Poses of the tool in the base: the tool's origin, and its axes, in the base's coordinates. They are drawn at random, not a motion.
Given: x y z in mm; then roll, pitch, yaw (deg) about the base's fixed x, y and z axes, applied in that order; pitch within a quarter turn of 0, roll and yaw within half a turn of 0.
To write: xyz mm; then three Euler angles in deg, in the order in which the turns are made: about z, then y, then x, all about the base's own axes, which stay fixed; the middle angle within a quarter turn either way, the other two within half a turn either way. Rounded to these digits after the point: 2 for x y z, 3 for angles.
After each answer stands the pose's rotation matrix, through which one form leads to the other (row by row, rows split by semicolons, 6 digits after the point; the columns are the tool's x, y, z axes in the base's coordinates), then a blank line. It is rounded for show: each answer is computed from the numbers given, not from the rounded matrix.
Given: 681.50 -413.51 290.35 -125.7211 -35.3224 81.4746
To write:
681.50 -413.51 290.35 -79.410 -48.838 -136.365
0.120957 0.646977 -0.752855; 0.806896 0.377664 0.454191; 0.578177 -0.662413 -0.476362

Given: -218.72 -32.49 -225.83 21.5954 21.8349 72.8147
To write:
-218.72 -32.49 -225.83 72.074 26.988 -14.402
0.274266 -0.847848 0.453797; 0.886817 0.405502 0.221641; -0.371933 0.341646 0.863101

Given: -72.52 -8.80 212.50 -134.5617 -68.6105 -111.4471
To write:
-72.52 -8.80 212.50 98.468 25.104 106.416
-0.133352 -0.895664 0.424268; -0.339452 -0.360920 -0.868625; 0.931123 -0.259851 -0.255906

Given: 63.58 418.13 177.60 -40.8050 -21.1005 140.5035
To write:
63.58 418.13 177.60 137.358 -11.850 43.816
-0.719924 -0.662976 -0.205358; 0.593385 -0.434470 -0.677591; 0.360005 -0.609671 0.706186

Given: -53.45 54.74 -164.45 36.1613 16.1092 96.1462
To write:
-53.45 54.74 -164.45 97.148 34.242 -20.234
-0.102862 -0.820247 0.562684; 0.955212 0.076342 0.285905; -0.277469 0.566892 0.775658

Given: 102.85 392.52 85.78 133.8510 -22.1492 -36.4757
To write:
102.85 392.52 85.78 40.249 -12.631 131.115
0.744770 -0.630474 -0.218679; -0.550612 -0.395444 -0.735153; 0.377020 0.667927 -0.641661

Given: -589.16 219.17 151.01 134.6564 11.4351 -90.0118
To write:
-589.16 219.17 151.01 90.016 -45.341 -168.553
-0.000202 -0.702883 -0.711306; -0.980150 -0.140883 0.139493; -0.198258 0.697214 -0.688902

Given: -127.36 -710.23 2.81 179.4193 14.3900 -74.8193
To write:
-127.36 -710.23 2.81 75.264 -4.293 -166.240
0.253649 -0.964396 -0.074857; -0.934826 -0.264282 0.237182; -0.248521 0.009817 -0.968577

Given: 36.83 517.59 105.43 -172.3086 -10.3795 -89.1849
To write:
36.83 517.59 105.43 89.191 7.837 169.730
0.013993 -0.990560 0.136364; -0.983536 -0.038208 -0.176624; 0.180167 -0.131647 -0.974787

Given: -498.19 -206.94 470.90 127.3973 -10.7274 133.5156
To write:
-498.19 -206.94 470.90 -141.287 29.886 -133.492
-0.676519 0.542253 0.498281; 0.712513 0.310947 0.628996; 0.186136 0.780559 -0.596724

